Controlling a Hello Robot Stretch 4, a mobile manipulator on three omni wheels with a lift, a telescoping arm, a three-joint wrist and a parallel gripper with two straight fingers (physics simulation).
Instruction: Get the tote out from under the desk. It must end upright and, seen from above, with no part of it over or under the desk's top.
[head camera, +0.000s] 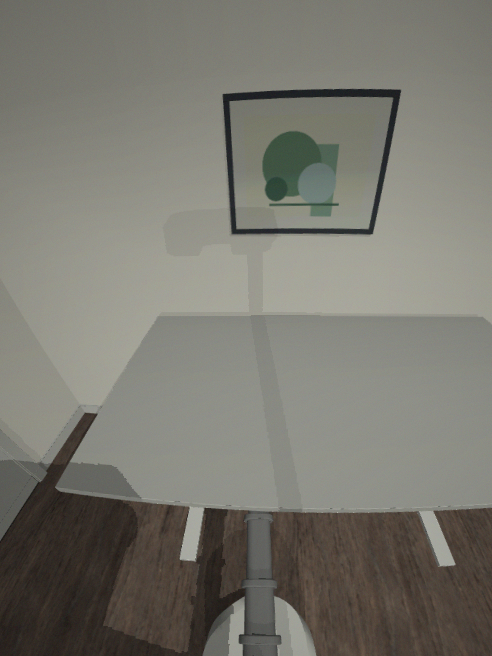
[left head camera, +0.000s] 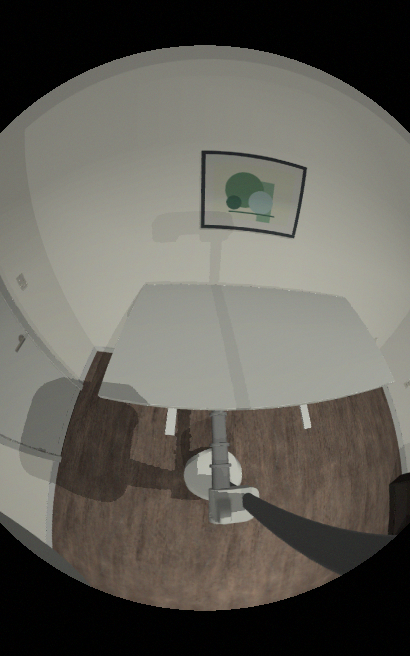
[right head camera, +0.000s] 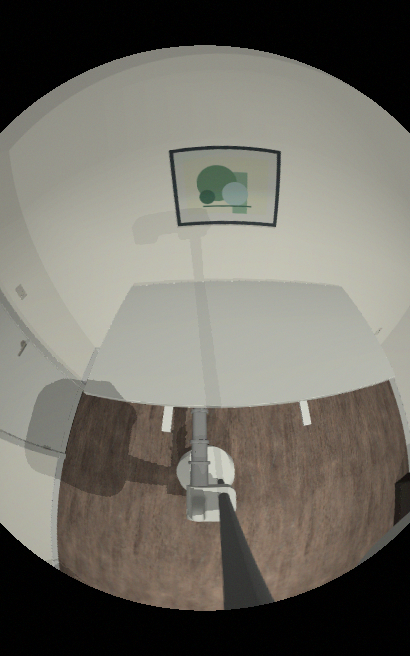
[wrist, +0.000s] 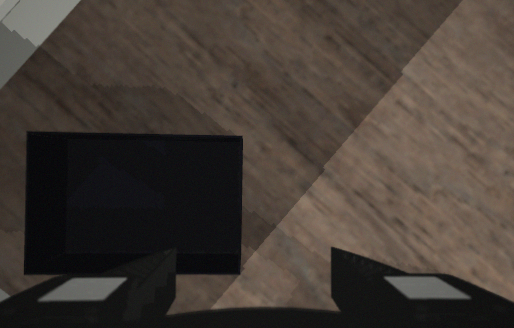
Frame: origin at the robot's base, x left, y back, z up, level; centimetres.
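Where they show: gripper, fingertip midpoint: (wrist: 253, 271).
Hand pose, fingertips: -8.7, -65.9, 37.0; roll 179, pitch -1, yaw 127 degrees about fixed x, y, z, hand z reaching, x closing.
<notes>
After its pixels a point has its place, as x, y, z.
The tote, a black open-topped box (wrist: 150, 200) {2.0, -78.9, -2.4}, stands upright on the floor in the left half of the wrist view. My gripper (wrist: 253, 271) {-8.7, -65.9, 37.0} is open, with its fingers spread wide and nothing between them. The left finger overlaps the tote's lower edge in the wrist view; I cannot tell whether it touches. The desk's grey top (head camera: 344, 413) {-25.0, -52.0, 92.3} (left head camera: 295, 350) {-35.6, -52.4, 92.3} (right head camera: 280, 345) {-37.1, -52.1, 92.3} spans the head views and hides the tote and the gripper there. The arm (head camera: 259, 551) {-0.2, -24.4, 70.8} (left head camera: 220, 430) {-0.7, -24.2, 70.8} (right head camera: 199, 425) {-0.4, -25.2, 70.8} reaches in below the desk's front edge.
The desk's white left foot (head camera: 191, 535) (left head camera: 171, 421) (right head camera: 167, 419) and right foot (head camera: 437, 539) (left head camera: 306, 417) (right head camera: 305, 413) stick out on either side of the arm. A pale structure (wrist: 30, 25) {-9.9, -109.3, 1.7} shows at the wrist view's top left. A dark object (left head camera: 400, 505) (right head camera: 402, 500) stands at the far right.
</notes>
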